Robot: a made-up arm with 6 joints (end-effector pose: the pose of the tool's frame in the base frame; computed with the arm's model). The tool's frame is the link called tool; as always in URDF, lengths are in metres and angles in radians.
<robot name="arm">
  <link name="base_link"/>
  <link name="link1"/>
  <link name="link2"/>
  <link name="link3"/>
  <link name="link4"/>
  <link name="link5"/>
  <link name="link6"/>
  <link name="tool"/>
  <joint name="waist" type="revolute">
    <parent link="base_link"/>
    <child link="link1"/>
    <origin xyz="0.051 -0.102 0.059" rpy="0 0 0"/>
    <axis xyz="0 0 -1"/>
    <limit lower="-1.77" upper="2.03"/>
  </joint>
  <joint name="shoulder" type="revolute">
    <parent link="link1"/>
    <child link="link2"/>
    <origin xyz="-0.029 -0.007 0.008" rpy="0 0 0"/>
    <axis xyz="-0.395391 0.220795 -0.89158"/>
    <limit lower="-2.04" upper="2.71"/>
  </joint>
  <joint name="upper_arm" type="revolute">
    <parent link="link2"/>
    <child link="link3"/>
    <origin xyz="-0.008 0.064 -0.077" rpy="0 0 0"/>
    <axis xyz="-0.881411 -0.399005 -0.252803"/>
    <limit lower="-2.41" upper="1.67"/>
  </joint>
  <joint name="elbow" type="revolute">
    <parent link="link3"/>
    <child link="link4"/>
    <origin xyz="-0.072 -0.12 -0.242" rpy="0 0 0"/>
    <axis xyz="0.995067 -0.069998 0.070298"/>
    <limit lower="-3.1" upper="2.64"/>
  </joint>
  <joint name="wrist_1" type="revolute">
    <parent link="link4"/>
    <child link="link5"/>
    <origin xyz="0.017 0.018 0.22" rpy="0 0 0"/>
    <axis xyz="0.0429 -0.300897 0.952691"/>
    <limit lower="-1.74" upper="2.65"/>
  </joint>
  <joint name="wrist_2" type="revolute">
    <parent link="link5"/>
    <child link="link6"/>
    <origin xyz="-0.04 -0.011 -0.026" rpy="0 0 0"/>
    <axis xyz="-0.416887 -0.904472 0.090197"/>
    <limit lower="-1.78" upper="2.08"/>
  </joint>
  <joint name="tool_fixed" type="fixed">
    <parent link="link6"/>
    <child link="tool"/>
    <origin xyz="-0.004 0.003 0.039" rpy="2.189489 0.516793 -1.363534"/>
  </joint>
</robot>
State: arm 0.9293 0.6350 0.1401 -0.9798 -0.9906 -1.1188
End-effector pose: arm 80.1 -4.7 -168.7 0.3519 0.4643 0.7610 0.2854
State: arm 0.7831 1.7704 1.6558 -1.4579 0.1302 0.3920
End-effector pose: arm -185.8 63.6 14.6 0.6630 -0.6510 0.2947 -0.2231
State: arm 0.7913 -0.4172 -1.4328 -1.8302 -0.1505 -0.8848
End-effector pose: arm -37.6 275.9 50.1 0.3437 0.3964 -0.4164 -0.7425
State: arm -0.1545 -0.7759 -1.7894 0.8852 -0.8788 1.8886
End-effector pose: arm -119.1 -129.2 -229.3 0.0631 0.6694 0.0519 -0.7384
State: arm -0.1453 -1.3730 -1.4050 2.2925 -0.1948 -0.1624
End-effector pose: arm -329.9 -122.0 -400.4 0.0751 0.5557 -0.5315 0.6349
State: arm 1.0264 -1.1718 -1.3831 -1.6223 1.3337 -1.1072
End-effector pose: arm -114.0 215.1 28.1 0.7883 0.5656 0.1052 -0.2183
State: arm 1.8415 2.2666 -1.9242 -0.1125 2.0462 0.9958
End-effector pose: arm 87.2 -24.3 -163.7 0.4060 0.0459 -0.7970 0.4448
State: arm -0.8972 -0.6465 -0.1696 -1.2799 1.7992 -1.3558
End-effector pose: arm -183.7 -82.4 -153.3 0.9287 0.1830 0.0680 0.3154
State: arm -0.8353 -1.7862 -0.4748 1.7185 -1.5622 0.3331
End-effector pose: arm -51.2 103.7 -321.6 0.8208 0.0150 0.4604 -0.3378
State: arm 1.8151 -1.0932 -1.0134 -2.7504 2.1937 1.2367
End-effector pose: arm 318.6 228.1 -205.4 0.4591 0.8306 0.2808 -0.1431
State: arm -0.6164 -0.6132 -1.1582 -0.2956 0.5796 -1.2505
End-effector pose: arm -45.3 -129.0 -74.7 0.6348 0.2346 0.6330 -0.3759
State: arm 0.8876 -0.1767 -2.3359 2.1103 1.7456 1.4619
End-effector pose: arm -27.2 394.6 4.6 0.5703 0.6754 0.4597 0.0853
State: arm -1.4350 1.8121 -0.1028 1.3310 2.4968 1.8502
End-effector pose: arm 9.8 -470.4 -29.6 0.6278 -0.3080 -0.3801 -0.6054
